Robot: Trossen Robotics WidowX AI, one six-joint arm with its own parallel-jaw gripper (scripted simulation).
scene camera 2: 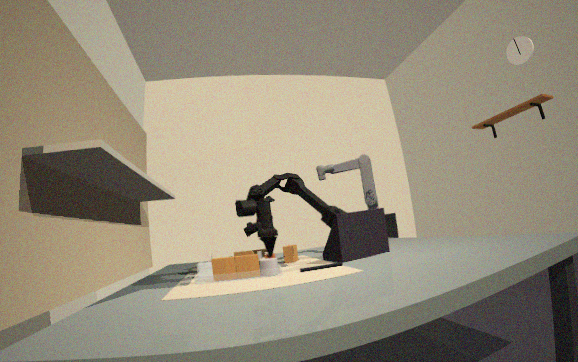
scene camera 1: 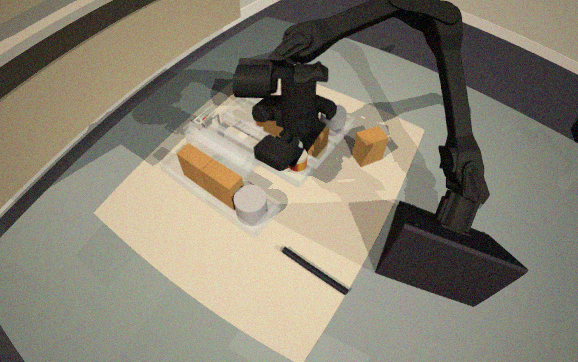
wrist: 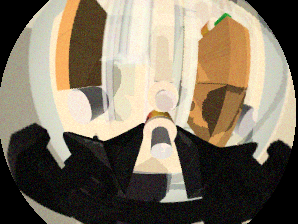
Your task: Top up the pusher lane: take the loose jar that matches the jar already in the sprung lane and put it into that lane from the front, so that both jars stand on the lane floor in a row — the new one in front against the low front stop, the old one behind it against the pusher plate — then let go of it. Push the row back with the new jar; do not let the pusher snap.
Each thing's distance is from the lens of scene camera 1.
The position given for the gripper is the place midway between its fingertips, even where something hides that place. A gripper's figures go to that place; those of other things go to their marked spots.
gripper (scene camera 1: pixel 298 159): 0.66 m
orange box (scene camera 1: pixel 369 146): 0.69 m
translucent lane rack (scene camera 1: pixel 235 152): 0.69 m
